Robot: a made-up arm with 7 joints.
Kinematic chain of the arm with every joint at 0, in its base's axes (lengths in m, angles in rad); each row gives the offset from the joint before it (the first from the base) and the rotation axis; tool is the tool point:
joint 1: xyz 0 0 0 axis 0 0.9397 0.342
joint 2: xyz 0 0 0 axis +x
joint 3: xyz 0 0 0 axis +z
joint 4: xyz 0.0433 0 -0.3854 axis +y
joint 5: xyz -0.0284 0 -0.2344 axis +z
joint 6: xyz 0 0 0 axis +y
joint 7: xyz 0 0 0 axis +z
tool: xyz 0 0 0
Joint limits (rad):
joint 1: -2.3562..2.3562
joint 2: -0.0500..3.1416
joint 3: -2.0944..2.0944
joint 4: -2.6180..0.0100
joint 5: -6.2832..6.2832
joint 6: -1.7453..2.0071
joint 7: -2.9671..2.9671
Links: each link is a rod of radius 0.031 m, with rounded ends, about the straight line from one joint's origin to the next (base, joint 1, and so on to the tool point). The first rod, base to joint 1, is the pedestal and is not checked.
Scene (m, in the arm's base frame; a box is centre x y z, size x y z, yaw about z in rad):
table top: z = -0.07
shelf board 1: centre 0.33 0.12 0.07 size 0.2 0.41 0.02 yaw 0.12
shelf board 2: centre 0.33 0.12 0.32 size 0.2 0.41 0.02 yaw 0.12
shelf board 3: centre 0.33 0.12 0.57 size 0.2 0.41 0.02 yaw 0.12
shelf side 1: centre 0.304 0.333 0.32 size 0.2 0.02 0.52 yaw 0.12
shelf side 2: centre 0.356 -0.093 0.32 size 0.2 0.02 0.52 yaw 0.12
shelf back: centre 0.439 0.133 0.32 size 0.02 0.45 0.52 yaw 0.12
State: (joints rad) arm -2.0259 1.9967 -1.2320 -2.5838 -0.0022 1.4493 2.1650
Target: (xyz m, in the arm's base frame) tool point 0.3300 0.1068 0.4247
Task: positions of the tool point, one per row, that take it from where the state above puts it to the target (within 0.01 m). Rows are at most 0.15 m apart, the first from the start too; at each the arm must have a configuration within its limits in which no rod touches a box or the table.
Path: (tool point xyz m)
1: 0.1243 0.2078 0.2045
2: 0.1140 0.2533 0.2222
3: 0.0970 0.2836 0.2548
4: 0.0872 0.2911 0.3033
5: 0.1000 0.2731 0.3606
6: 0.1460 0.2316 0.4119
7: 0.2260 0.1734 0.4387
8: 0.3300 0.1068 0.4247

